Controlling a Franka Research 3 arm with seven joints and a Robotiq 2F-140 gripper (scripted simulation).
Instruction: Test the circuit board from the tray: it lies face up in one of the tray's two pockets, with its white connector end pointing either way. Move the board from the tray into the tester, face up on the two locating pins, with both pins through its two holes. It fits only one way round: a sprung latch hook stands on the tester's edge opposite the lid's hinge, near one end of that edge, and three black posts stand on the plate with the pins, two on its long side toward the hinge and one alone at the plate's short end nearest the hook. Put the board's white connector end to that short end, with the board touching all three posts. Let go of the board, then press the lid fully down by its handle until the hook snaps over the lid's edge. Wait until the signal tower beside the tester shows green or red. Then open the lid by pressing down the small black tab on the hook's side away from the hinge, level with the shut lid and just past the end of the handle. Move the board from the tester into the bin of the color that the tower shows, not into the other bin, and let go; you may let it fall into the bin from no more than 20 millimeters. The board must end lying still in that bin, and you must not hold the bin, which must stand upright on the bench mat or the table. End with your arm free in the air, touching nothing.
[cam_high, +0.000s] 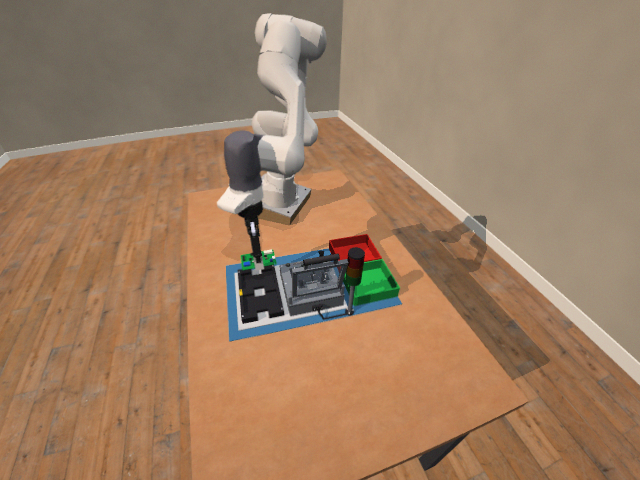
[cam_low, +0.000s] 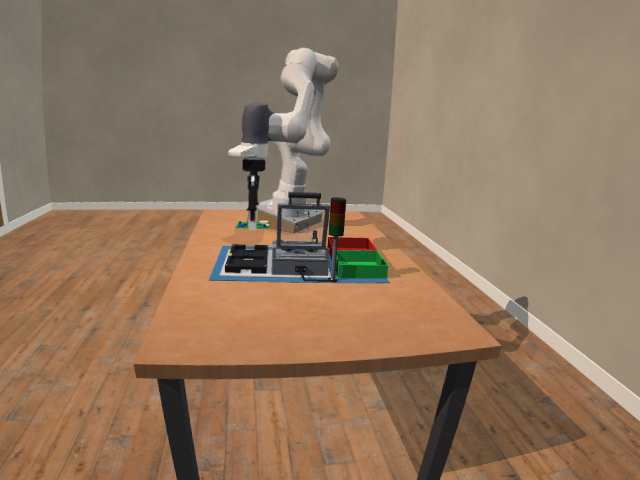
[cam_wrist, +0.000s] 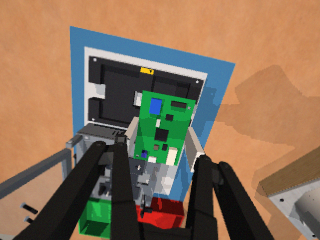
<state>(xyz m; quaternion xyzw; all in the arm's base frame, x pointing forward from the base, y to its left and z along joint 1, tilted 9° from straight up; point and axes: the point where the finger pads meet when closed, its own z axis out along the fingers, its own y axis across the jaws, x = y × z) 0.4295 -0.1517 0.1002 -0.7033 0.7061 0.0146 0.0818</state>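
Right now my hand is 6 cm short of the dark plate, 16 cm to the right of it and 7 cm above it. Round my hand: tester lid (18 cm ahead, 15 cm to the left, 4 cm above); green circuit board (2 cm below); red bin (4 cm behind, 36 cm to the left, 13 cm below).
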